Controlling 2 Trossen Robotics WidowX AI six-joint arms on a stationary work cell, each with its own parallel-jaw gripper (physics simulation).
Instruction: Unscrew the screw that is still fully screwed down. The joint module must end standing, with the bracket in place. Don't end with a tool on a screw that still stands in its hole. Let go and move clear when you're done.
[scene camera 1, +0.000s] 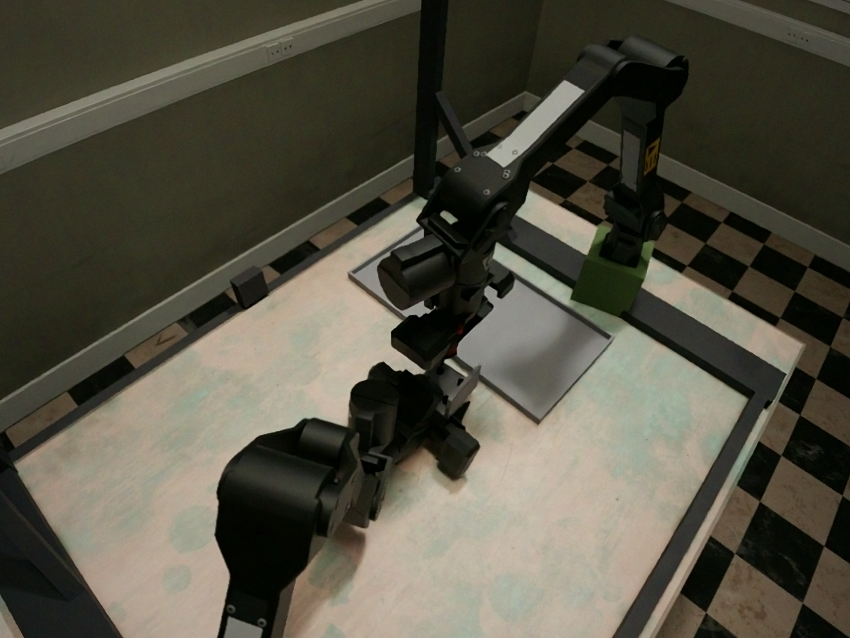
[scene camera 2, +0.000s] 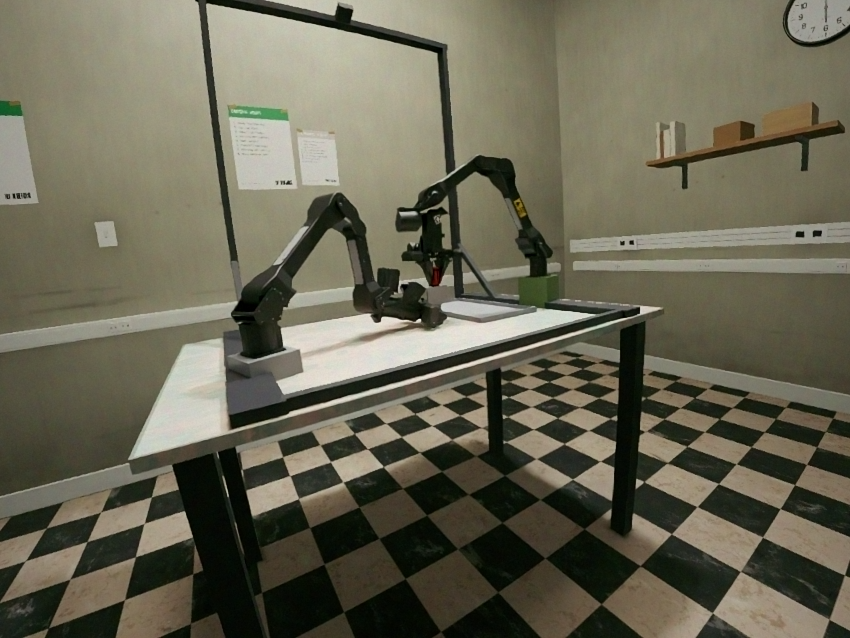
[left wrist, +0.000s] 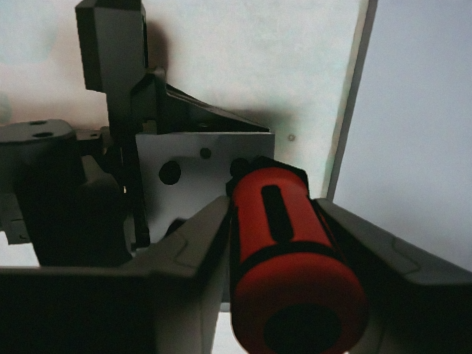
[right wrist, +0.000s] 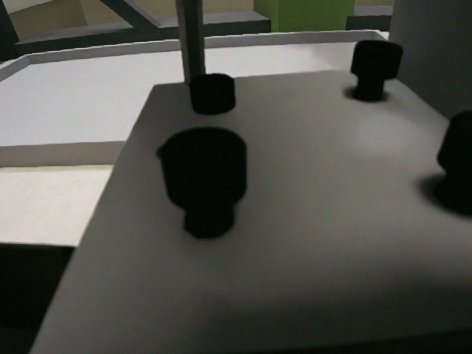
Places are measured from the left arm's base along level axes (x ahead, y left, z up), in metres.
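Pixels of known places: left gripper, between the fingertips: (scene camera 1: 447, 347) (scene camera 2: 434, 284) (left wrist: 270, 208); right gripper, between the fingertips: (scene camera 1: 453, 390) (scene camera 2: 441, 315); left arm's base, origin of its link: (scene camera 1: 620, 250) (scene camera 2: 538, 276); right arm's base, origin of its link: (scene camera 2: 263, 352).
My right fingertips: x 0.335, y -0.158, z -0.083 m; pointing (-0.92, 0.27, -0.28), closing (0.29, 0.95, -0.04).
Ahead of a thing's pixels: the offset from my right fingertips to its top centre. "spot": to the spot under its first point.
My left gripper (scene camera 1: 453, 339) (scene camera 2: 435, 274) (left wrist: 270, 208) is shut on the red screwdriver @(dx -0.003, dy -0.022, dz +0.146 m) (left wrist: 287, 270), held over the bracket. My right gripper (scene camera 1: 447, 409) (scene camera 2: 431, 315) is shut at the joint module, whose body is mostly hidden below the bracket. The grey bracket (scene camera 1: 466, 390) (left wrist: 192, 145) (right wrist: 310, 175) has an upright flange at one side. In the right wrist view, the near-left screw @(dx +0.044, dy -0.030, dz +0.060 m) (right wrist: 205, 175), far-right screw @(dx +0.017, dy +0.012, dz +0.059 m) (right wrist: 376, 62) and right-edge screw @(spot: dx +0.052, dy +0.000, dz +0.056 m) (right wrist: 460, 155) stand raised; the far-left screw @(dx +0.010, dy -0.023, dz +0.054 m) (right wrist: 212, 95) sits low. The screwdriver's shaft @(spot: dx +0.002, dy -0.025, dz +0.061 m) (right wrist: 191, 40) comes down behind and left of its head; its tip is hidden.
A shallow grey tray @(dx -0.183, dy -0.034, dz -0.002 m) (scene camera 1: 528, 343) (scene camera 2: 487, 312) lies beside the module. The green base @(dx -0.335, dy +0.158, dz +0.083 m) (scene camera 1: 607, 281) of the left arm stands past the tray, with a dark frame beam (scene camera 1: 700, 346) by it. The two arms are close together over the bracket.
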